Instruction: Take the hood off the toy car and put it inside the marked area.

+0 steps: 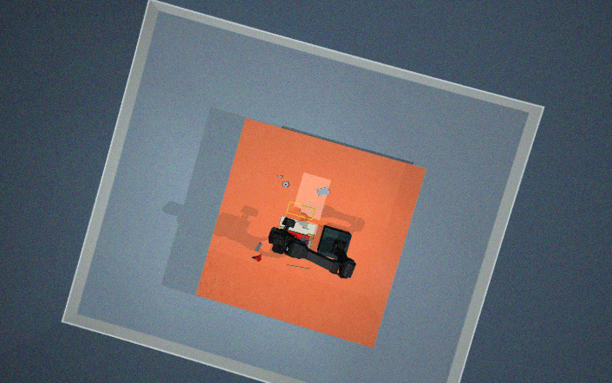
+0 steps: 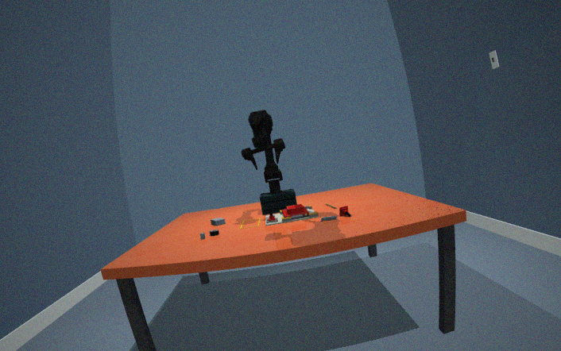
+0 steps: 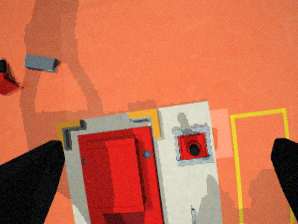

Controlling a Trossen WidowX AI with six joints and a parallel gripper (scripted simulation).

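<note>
Right now my gripper tip is 20 cm above the hood, 8 cm to the right of it and 6 cm past it. The rest, counted from my gripper tip: thin rod 25 cm to the left, 24 cm below, 21 cm behind.
</note>
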